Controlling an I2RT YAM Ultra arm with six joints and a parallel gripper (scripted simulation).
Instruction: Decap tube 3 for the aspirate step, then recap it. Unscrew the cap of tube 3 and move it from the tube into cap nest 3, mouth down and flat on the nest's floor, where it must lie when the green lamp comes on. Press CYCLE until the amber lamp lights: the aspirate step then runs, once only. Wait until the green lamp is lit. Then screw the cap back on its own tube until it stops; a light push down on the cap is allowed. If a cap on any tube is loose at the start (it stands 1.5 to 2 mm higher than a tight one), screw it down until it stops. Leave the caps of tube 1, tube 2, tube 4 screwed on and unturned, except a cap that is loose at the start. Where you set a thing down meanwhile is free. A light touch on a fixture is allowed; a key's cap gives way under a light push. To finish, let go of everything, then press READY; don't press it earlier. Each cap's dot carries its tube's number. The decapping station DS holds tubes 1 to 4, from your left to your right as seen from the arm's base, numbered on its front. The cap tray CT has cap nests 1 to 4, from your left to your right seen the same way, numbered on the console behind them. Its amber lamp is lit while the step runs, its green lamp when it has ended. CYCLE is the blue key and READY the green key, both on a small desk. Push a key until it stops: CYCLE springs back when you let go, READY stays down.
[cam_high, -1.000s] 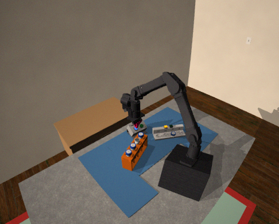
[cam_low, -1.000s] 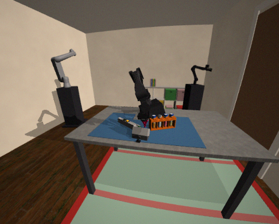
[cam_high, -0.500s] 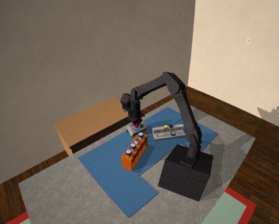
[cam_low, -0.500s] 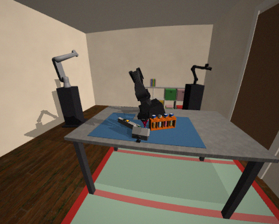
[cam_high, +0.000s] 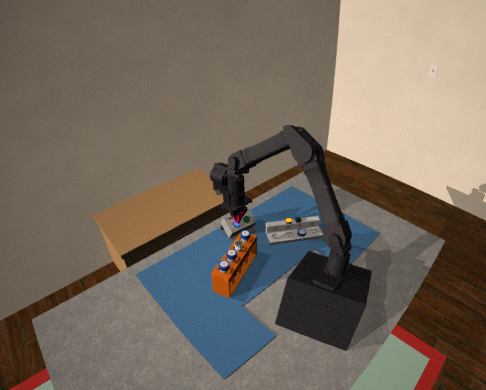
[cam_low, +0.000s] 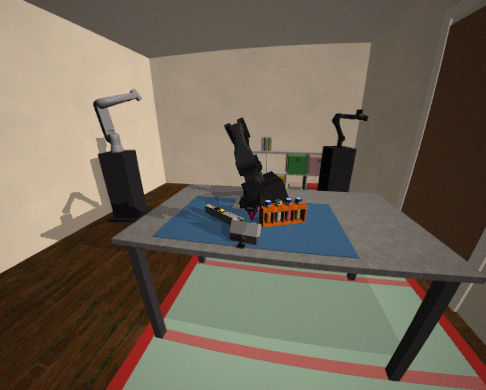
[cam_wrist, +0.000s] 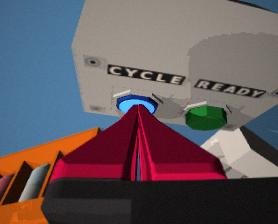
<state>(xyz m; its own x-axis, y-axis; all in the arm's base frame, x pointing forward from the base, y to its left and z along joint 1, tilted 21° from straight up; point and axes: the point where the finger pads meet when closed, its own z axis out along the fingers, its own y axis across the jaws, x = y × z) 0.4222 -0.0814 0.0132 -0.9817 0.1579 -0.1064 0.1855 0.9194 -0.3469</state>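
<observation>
Right now the blue cycle key is 10 mm below my hand. Round my hand: grey key desk: 20 mm to the right, 20 mm below, 10 mm ahead; blue cap: 210 mm behind, 140 mm to the right, 60 mm below; green ready key: 40 mm to the right, 10 mm below, 10 mm behind.
</observation>
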